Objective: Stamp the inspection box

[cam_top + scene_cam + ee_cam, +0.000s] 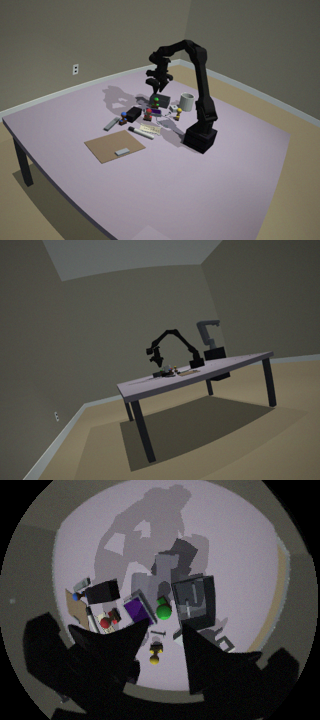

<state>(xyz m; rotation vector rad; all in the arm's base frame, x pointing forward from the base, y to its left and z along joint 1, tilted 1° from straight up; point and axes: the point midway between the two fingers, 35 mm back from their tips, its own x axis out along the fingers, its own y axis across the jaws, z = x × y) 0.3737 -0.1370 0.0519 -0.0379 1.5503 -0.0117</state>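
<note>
Now: the green stamp 7 cm below my gripper tip. Round my gripper tip: dark tray 8 cm below, 6 cm to the right, 1 cm ahead; then purple ink pad 9 cm below, 7 cm to the left, 4 cm behind; then yellow-knobbed stamp 16 cm behind, 7 cm below, 1 cm to the left.
</note>
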